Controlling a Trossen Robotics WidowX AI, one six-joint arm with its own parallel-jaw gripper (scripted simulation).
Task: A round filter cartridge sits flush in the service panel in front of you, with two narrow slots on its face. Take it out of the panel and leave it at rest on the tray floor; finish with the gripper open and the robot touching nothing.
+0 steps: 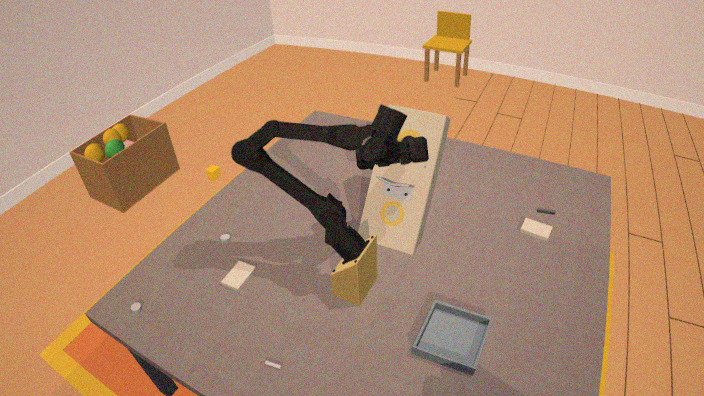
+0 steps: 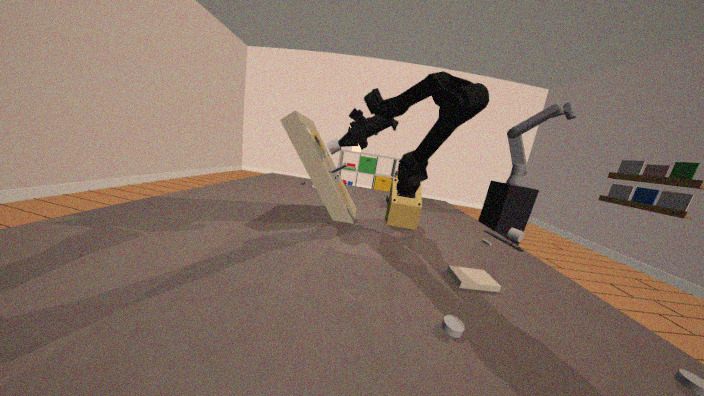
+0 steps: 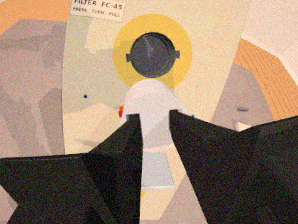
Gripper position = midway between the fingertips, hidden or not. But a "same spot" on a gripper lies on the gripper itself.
My gripper shows in image 1 (401, 156), in image 2 and in image 3. The same spot on a service panel: (image 1: 399, 225) is (image 2: 348, 198). One and the same spot on my gripper: (image 2: 349, 139) is (image 3: 129, 179).
